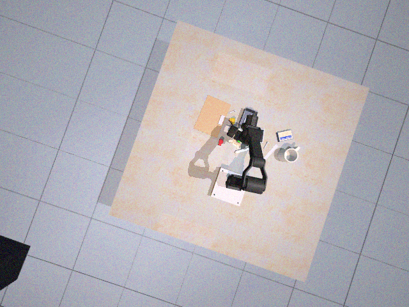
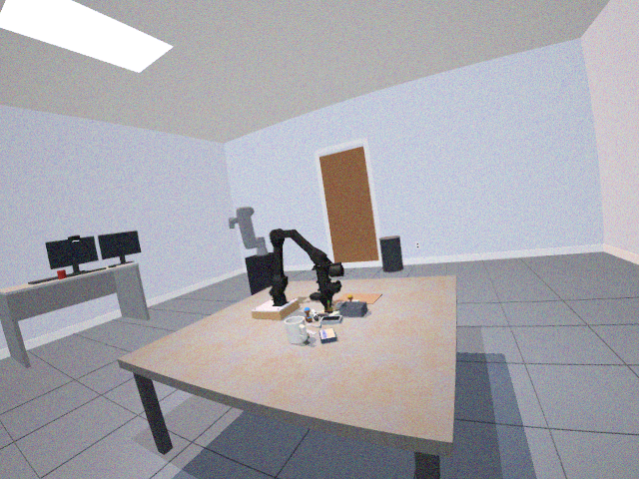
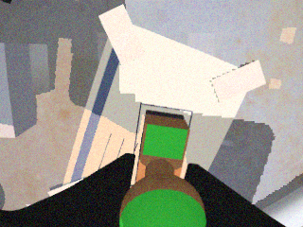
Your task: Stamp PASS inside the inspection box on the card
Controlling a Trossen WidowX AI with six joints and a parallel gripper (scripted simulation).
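Right now the cream card is 10 mm to the left of my gripper tip and 20 mm below it. Round my gripper tip: red-knobbed stamp (60 mm behind, 110 mm to the left); yellow-knobbed stamp (90 mm ahead, 80 mm to the left); white marker (40 mm behind, 70 mm to the right, 10 mm below).
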